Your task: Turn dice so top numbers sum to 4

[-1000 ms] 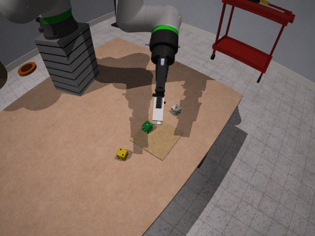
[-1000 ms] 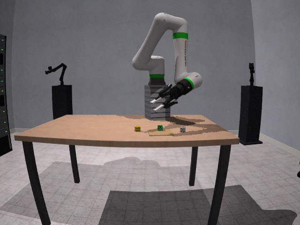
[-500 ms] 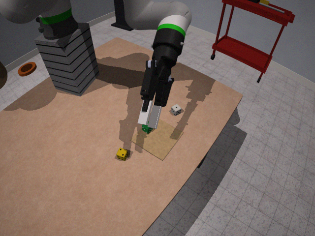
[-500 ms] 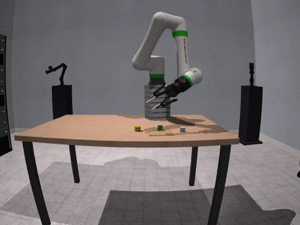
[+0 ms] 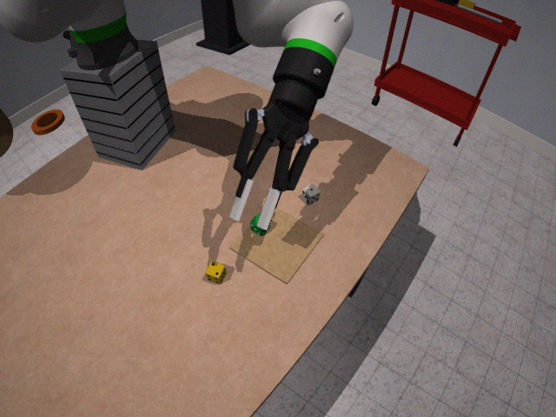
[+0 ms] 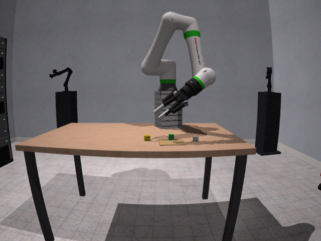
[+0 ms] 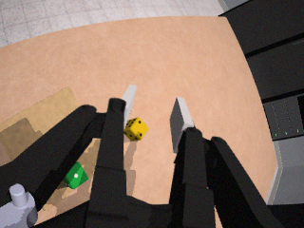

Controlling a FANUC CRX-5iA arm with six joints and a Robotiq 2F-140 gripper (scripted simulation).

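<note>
Now: the white die 190 mm to the left of my hand and 150 mm below it. Round my hand: green die: 150 mm below, 60 mm to the left, 40 mm behind; then yellow die: 150 mm below, 80 mm to the right, 40 mm behind; then tan mat: 170 mm below, 60 mm to the left, 10 mm ahead.
</note>
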